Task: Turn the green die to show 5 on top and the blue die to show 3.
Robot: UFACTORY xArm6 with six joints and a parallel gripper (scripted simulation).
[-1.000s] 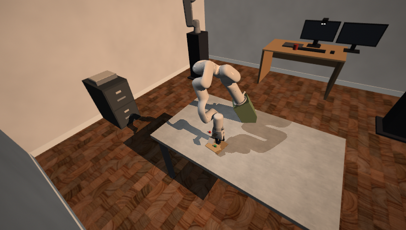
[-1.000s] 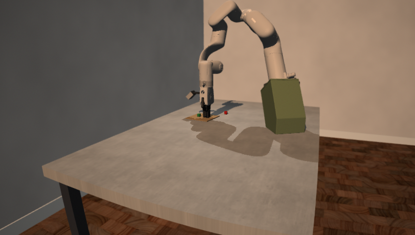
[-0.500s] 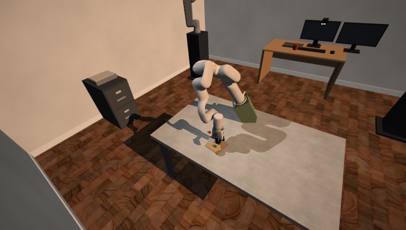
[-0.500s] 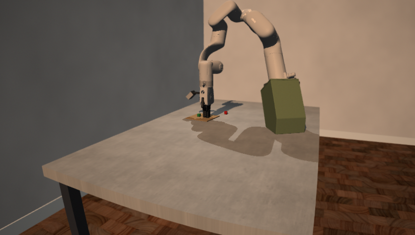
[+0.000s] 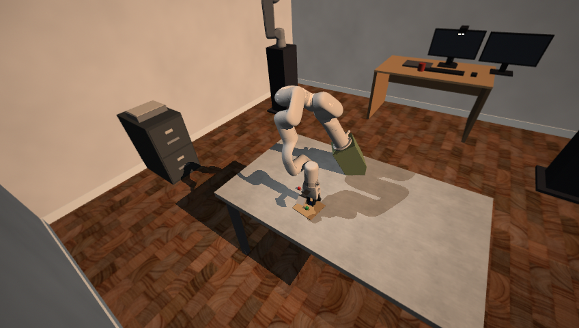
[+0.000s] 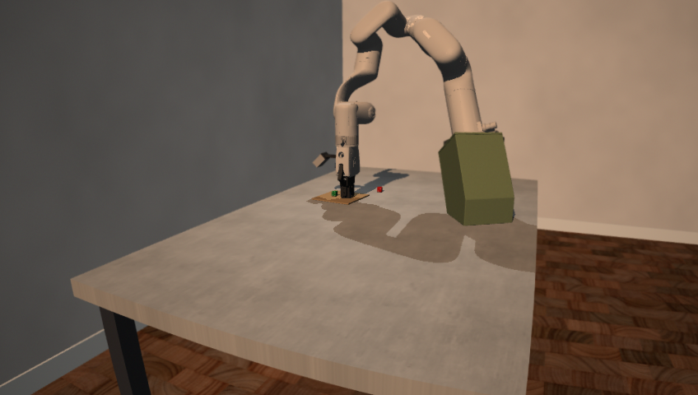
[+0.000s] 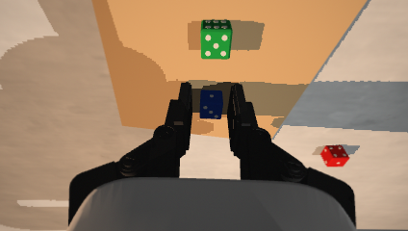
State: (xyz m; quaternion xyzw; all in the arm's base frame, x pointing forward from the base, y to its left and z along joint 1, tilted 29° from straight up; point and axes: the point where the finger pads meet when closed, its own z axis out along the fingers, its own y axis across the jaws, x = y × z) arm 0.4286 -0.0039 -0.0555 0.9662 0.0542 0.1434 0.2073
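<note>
Now: hand 10 mm above the blue die. The rest, counted from my hand: tan mat 20 mm below, 20 mm ahead; then green die 50 mm ahead, 10 mm below; then red die 130 mm to the right, 60 mm behind, 20 mm below.
</note>
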